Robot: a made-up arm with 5 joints. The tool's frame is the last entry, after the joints.
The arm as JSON. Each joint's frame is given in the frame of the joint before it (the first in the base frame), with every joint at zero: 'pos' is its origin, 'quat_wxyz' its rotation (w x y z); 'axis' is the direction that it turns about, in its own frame. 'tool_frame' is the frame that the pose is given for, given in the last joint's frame.
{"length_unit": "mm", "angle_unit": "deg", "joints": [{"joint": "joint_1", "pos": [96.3, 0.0, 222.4], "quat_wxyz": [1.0, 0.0, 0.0, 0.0], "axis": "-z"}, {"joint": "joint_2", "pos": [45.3, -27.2, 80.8], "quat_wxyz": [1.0, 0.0, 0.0, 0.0], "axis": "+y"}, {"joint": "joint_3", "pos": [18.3, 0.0, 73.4], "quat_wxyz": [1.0, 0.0, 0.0, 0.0], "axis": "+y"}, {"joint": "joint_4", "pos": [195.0, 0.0, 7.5], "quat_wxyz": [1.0, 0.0, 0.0, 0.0], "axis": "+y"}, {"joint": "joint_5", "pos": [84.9, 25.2, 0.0], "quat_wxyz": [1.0, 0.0, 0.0, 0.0], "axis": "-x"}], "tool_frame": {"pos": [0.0, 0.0, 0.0], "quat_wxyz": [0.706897, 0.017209, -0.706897, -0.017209]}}
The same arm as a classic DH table. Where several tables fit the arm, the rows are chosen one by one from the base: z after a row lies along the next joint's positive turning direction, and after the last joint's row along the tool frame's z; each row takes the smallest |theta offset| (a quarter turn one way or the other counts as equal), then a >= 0, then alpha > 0; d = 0 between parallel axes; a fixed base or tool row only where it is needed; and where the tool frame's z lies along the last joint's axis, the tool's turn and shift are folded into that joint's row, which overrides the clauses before.
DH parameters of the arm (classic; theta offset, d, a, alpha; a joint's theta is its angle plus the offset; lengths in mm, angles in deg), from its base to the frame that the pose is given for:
base (fixed): 0 0 96.3 180
joint_1: 0 -303.2 45.3 90
joint_2: -76 0 75.6 0
joint_3: 73.8 0 195.1 0
joint_4: -87.8 -2 0 90
joint_5: -2.79 -84.9 0 0

